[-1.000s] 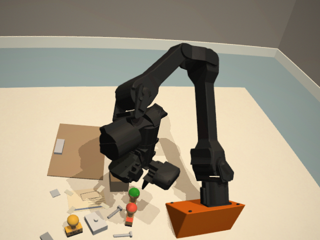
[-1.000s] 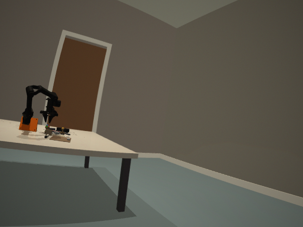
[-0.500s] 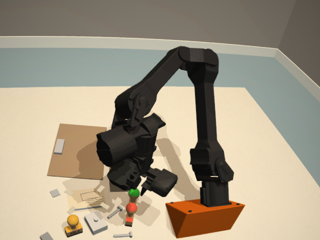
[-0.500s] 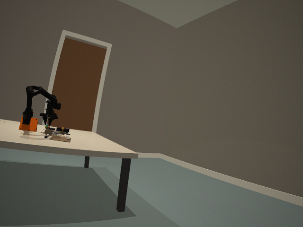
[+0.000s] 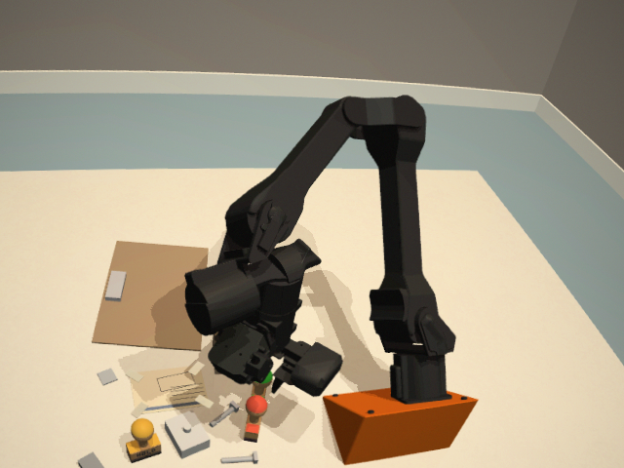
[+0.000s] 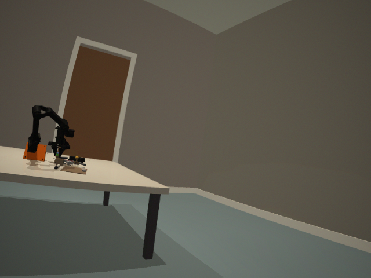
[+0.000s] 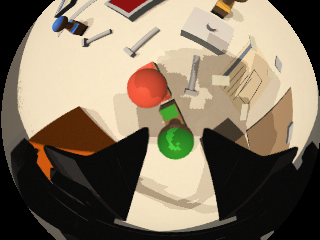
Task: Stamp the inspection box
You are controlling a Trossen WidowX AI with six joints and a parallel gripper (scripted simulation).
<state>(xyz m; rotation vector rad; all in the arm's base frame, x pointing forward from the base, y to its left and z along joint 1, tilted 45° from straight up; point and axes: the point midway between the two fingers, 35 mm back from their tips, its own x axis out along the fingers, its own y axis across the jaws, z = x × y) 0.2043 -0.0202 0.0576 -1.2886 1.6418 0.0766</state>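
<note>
Now: the green-knobbed stamp 30 mm below my gripper tip. The rest, counted from my gripper tip: cardboard box 80 mm to the right, 30 mm below, 30 mm ahead; card 120 mm ahead, 50 mm below, 30 mm to the right; stamp with red knob 40 mm to the left, 30 mm below, 10 mm ahead.
</note>
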